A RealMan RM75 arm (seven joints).
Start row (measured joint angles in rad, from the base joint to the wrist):
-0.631 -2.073 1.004 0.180 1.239 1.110 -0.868
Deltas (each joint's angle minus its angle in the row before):
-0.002 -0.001 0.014 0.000 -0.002 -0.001 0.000
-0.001 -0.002 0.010 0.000 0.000 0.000 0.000
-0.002 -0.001 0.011 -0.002 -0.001 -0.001 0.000
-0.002 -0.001 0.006 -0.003 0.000 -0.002 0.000
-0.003 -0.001 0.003 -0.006 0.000 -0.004 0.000
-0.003 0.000 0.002 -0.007 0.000 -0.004 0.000
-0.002 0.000 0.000 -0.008 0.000 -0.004 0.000
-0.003 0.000 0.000 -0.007 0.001 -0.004 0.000
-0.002 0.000 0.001 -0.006 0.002 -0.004 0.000
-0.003 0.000 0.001 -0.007 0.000 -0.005 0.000
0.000 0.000 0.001 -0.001 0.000 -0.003 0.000
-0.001 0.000 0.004 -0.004 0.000 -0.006 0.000
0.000 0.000 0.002 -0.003 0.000 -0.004 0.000
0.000 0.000 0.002 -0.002 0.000 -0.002 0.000
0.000 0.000 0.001 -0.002 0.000 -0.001 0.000
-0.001 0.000 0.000 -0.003 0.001 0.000 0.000
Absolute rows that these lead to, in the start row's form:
-0.633 -2.074 1.018 0.180 1.237 1.109 -0.868
-0.634 -2.076 1.028 0.180 1.237 1.109 -0.868
-0.636 -2.077 1.039 0.178 1.236 1.108 -0.868
-0.638 -2.078 1.045 0.175 1.236 1.106 -0.868
-0.641 -2.079 1.048 0.169 1.236 1.102 -0.868
-0.644 -2.079 1.050 0.162 1.236 1.098 -0.868
-0.646 -2.079 1.050 0.154 1.236 1.094 -0.868
-0.649 -2.079 1.050 0.147 1.237 1.090 -0.868
-0.651 -2.079 1.051 0.141 1.239 1.086 -0.868
-0.654 -2.079 1.052 0.134 1.239 1.081 -0.868
-0.654 -2.079 1.053 0.133 1.239 1.078 -0.868
-0.655 -2.079 1.057 0.129 1.239 1.072 -0.868
-0.655 -2.079 1.059 0.126 1.239 1.068 -0.868
-0.655 -2.079 1.061 0.124 1.239 1.066 -0.868
-0.655 -2.079 1.062 0.122 1.239 1.065 -0.868
-0.656 -2.079 1.062 0.119 1.240 1.065 -0.868

